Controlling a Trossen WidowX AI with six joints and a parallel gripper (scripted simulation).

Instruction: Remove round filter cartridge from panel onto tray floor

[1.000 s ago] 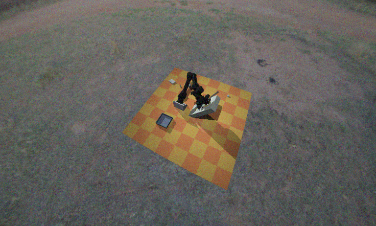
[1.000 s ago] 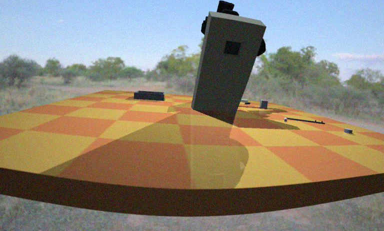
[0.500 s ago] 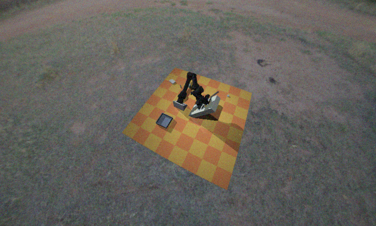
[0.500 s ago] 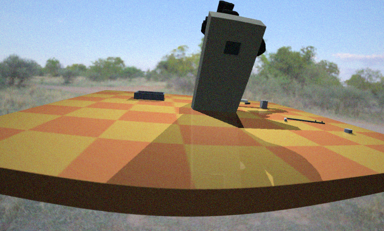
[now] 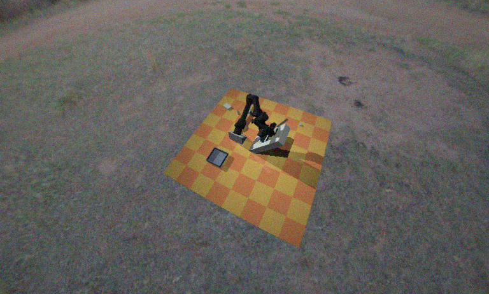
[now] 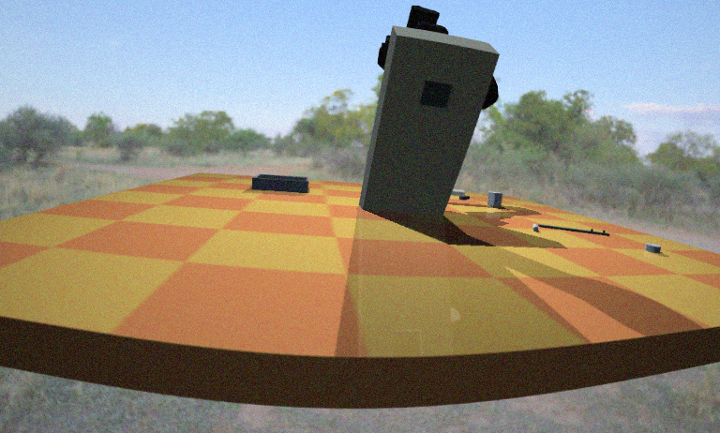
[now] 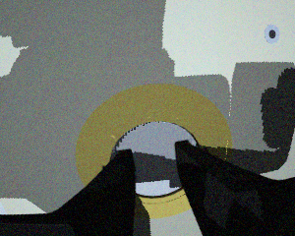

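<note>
My gripper tip is 10 mm short of the round filter cartridge and 10 mm above it. Also, from my gripper tip: pale box (690 mm behind, 300 mm to the left, 250 mm below); then grey service panel (80 mm below, 40 mm behind); then tray (410 mm behind, 310 mm to the right, 250 mm below).
</note>
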